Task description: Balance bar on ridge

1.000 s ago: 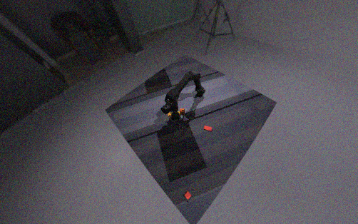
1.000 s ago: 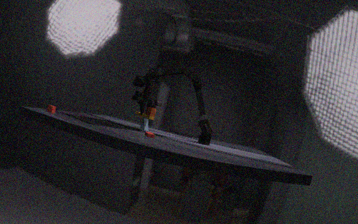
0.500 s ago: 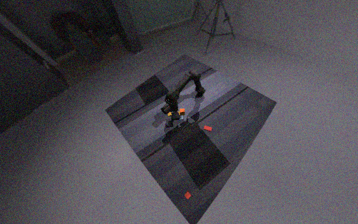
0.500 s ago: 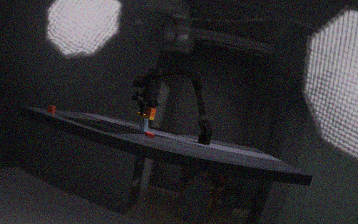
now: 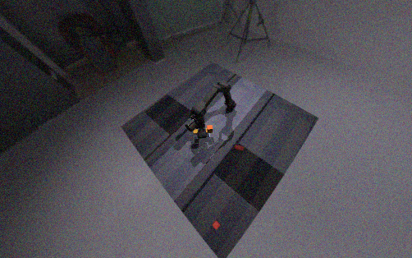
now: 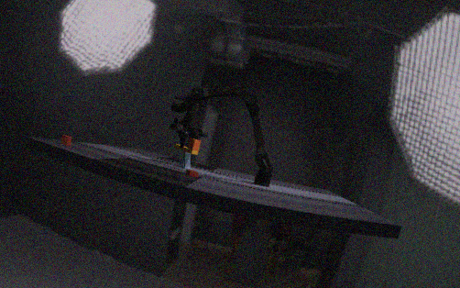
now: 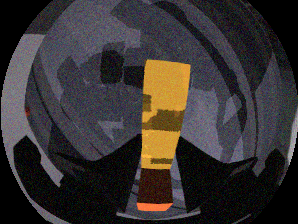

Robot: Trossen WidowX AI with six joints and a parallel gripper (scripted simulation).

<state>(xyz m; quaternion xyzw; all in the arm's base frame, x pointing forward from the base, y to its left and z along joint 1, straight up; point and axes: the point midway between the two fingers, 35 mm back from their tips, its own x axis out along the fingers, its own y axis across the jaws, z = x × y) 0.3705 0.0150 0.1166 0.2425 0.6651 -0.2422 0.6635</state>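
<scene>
Now: the pale piece 20 mm behind my gripper tip, 20 mm to the left of it and 20 mm below it.
</scene>
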